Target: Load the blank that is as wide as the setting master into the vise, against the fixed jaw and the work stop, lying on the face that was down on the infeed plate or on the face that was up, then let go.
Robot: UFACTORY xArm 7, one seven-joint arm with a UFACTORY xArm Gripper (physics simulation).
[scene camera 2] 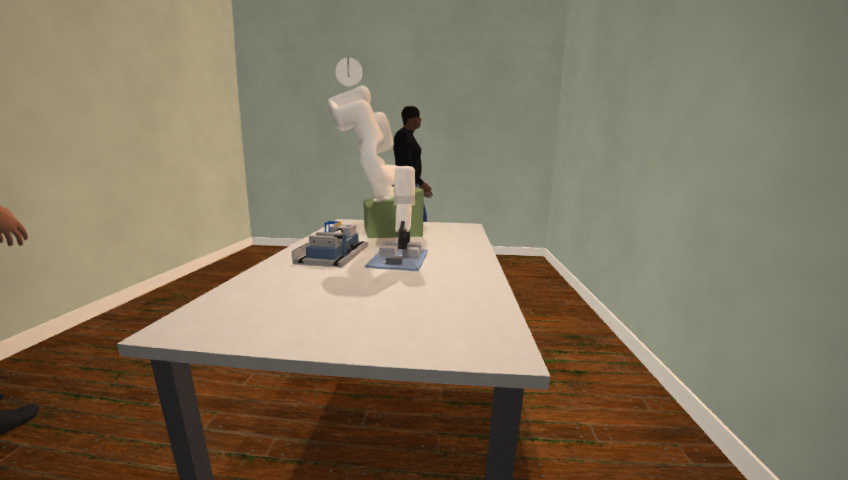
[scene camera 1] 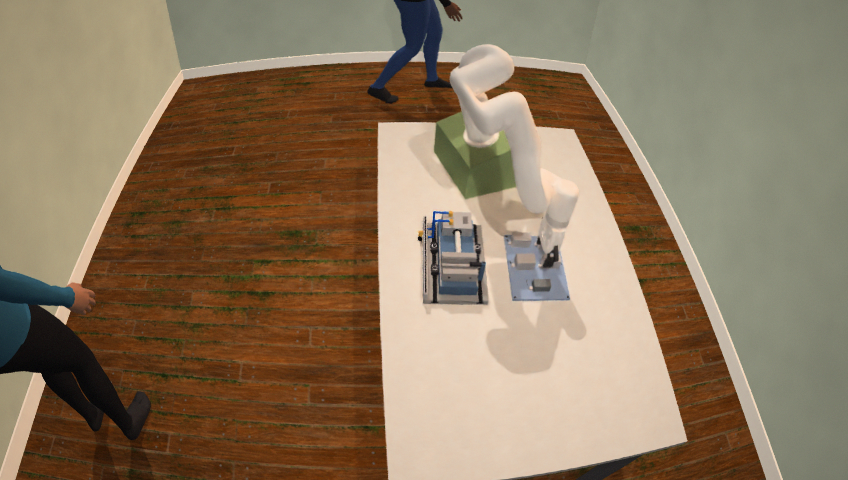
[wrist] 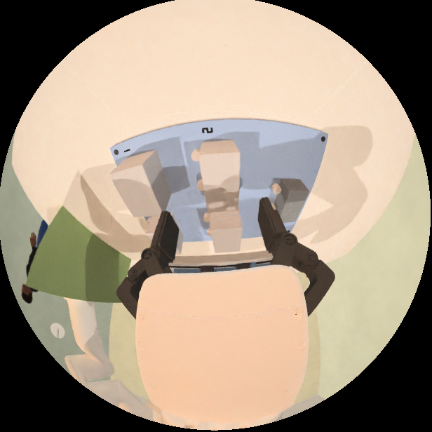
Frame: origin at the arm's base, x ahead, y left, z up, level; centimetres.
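Where they show: gripper, between the fingertips: (scene camera 2: 404, 245) (scene camera 1: 544, 254); arm's base, origin of its link: (scene camera 2: 385, 198) (scene camera 1: 481, 135).
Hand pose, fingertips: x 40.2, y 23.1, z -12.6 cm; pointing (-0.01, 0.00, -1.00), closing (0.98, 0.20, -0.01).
Each offset is from my fingertips to the top centre of the thing. Level surfaces: height alone.
My gripper (scene camera 1: 550, 256) (scene camera 2: 403, 235) (wrist: 215, 214) is open and empty, above the blue infeed plate {dy -1.5, dx +1.4, dz -4.1 cm} (scene camera 1: 520, 292) (scene camera 2: 410, 265) (wrist: 300, 140). In the wrist view, a tall pale block (wrist: 220, 162) with side pegs stands beyond the fingertips, and a smaller pale block {dy -5.9, dx +1.8, dz -0.5 cm} (wrist: 225, 232) (scene camera 1: 525, 261) lies nearer. A large pale block (wrist: 140, 182) is at the left; another block {dy -7.2, dx -7.1, dz -0.5 cm} (wrist: 152, 222) (scene camera 1: 521, 239) is partly hidden by a finger. A dark grey block {dy -0.5, dx +9.8, dz -1.6 cm} (wrist: 291, 197) (scene camera 1: 540, 284) (scene camera 2: 393, 259) is at the right. The vise {dy -28.0, dx +3.9, dz +5.0 cm} (scene camera 1: 460, 273) (scene camera 2: 324, 240) stands beside the plate. Which block matches the master's width, I cannot tell.
The vise and plate stand on the white table {dz -4.9 cm} (scene camera 1: 511, 410) (scene camera 2: 333, 321). The green arm base (scene camera 1: 476, 172) (scene camera 2: 377, 218) (wrist: 75, 260) is at the table's far end. One person (scene camera 1: 416, 35) (scene camera 2: 407, 148) stands behind it, and another (scene camera 1: 35, 321) is at the left.
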